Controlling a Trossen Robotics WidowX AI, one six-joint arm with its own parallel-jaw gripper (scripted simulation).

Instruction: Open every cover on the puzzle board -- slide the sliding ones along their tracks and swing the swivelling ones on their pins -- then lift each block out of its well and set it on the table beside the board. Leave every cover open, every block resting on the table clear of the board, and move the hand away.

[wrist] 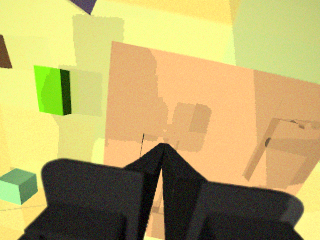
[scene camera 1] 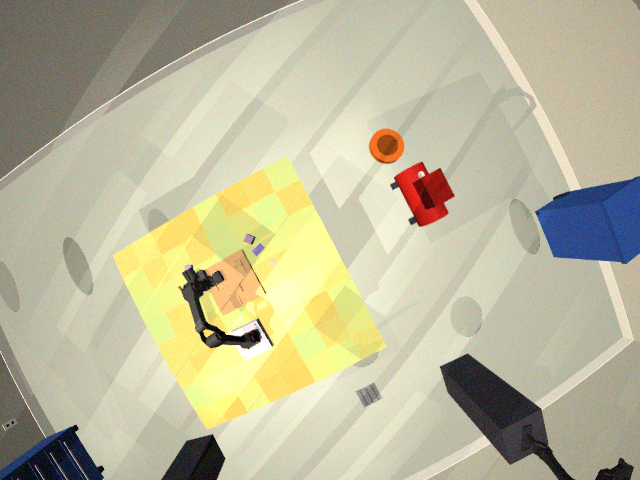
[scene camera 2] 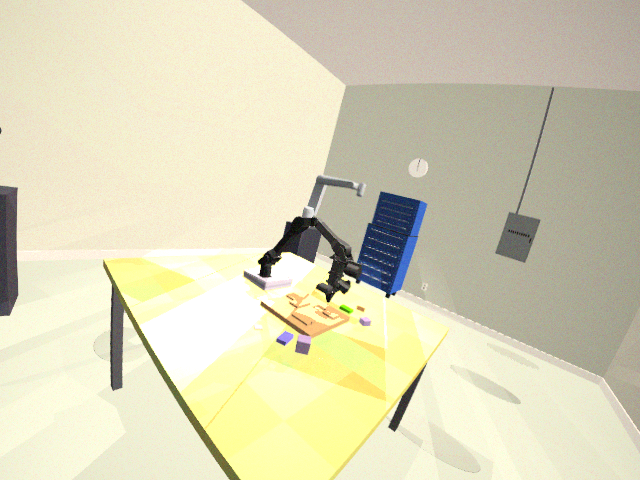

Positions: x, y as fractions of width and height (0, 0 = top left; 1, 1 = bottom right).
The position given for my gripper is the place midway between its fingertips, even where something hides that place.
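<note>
There is a tan puzzle board here, and I see it in scene camera 2, the tan puzzle board (scene camera 2: 0.44, 0.64), while the wrist view shows the board (wrist: 0.74, 0.44) too, and so does scene camera 1, with the board (scene camera 1: 0.39, 0.60). My gripper (wrist: 0.51, 0.61) holds nothing, and it is shut.
</note>
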